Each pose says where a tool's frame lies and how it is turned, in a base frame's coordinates. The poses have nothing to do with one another.
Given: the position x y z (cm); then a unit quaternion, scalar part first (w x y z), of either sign.
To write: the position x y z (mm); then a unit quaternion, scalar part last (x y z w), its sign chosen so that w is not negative. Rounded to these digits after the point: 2 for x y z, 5 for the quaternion.
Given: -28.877, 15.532, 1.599, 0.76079, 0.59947, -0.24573, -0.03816
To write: -288.77, 155.32, 15.99, 0.59947, -0.24573, -0.03816, 0.76079
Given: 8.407, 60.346, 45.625, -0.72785, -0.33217, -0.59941, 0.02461
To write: 84.07, 603.46, 456.25, 0.33217, 0.59941, -0.02461, 0.72785
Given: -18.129, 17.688, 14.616, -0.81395, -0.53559, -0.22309, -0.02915
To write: -181.29, 176.88, 146.16, 0.53559, 0.22309, 0.02915, 0.81395
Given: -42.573, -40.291, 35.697, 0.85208, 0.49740, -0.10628, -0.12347
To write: -425.73, -402.91, 356.97, 0.49740, -0.10628, -0.12347, 0.85208
